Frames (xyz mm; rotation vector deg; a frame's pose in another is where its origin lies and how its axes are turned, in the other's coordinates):
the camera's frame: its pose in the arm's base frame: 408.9 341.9 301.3 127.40 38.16 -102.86
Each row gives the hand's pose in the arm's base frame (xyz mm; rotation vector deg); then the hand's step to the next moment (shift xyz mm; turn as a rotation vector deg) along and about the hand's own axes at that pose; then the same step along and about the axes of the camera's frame.
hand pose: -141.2 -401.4 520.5 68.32 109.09 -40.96
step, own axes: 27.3 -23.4 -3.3 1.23 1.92 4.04
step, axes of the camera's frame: 15.4 -17.0 27.8 3.29 3.18 -0.76
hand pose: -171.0 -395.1 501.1 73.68 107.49 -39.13
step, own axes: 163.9 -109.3 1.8 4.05 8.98 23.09
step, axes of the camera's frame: 117.0 -90.1 130.4 15.73 19.35 -2.87
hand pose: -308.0 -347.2 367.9 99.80 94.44 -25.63
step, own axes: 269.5 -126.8 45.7 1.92 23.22 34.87
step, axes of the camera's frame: 256.4 -148.2 55.4 19.61 35.05 -12.06
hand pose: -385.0 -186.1 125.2 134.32 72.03 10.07
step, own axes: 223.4 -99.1 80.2 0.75 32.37 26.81
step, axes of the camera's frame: 190.6 -122.3 -122.0 8.62 37.53 -16.86
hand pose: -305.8 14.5 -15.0 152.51 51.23 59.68
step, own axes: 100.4 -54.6 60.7 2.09 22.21 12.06
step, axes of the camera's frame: 40.6 -59.4 -107.6 0.05 23.19 -10.26
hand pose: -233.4 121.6 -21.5 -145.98 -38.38 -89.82
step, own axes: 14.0 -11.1 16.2 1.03 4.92 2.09
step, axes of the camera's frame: 3.8 -10.4 -21.4 -0.77 4.91 -2.23
